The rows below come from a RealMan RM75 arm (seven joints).
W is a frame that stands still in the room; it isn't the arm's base.
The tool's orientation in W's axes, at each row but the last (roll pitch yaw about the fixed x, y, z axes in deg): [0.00, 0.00, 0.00]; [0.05, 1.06, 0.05]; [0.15, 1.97, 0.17]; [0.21, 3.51, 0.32]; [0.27, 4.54, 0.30]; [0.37, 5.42, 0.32]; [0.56, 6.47, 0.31]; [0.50, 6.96, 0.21]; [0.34, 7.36, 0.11]
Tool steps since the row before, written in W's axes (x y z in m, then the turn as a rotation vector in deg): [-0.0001, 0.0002, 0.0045, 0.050, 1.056, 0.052]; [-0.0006, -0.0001, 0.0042, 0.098, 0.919, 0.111]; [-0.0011, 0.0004, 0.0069, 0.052, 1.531, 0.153]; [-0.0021, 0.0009, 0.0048, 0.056, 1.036, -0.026]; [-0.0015, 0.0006, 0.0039, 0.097, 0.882, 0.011]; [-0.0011, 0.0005, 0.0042, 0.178, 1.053, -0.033]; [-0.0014, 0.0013, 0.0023, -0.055, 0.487, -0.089]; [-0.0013, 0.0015, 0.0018, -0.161, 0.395, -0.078]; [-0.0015, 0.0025, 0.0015, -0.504, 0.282, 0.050]
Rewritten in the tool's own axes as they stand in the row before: [-0.0001, 0.0002, 0.0045, 0.050, 1.056, 0.052]; [-0.0007, -0.0001, 0.0042, 0.097, 0.919, 0.112]; [-0.0013, 0.0004, 0.0069, 0.051, 1.531, 0.151]; [-0.0024, 0.0009, 0.0047, 0.063, 1.036, -0.026]; [-0.0018, 0.0006, 0.0038, 0.100, 0.882, 0.015]; [-0.0015, 0.0005, 0.0041, 0.186, 1.052, -0.022]; [-0.0016, 0.0013, 0.0021, -0.042, 0.486, -0.099]; [-0.0015, 0.0015, 0.0016, -0.149, 0.395, -0.100]; [-0.0017, 0.0025, 0.0013, -0.506, 0.283, -0.017]
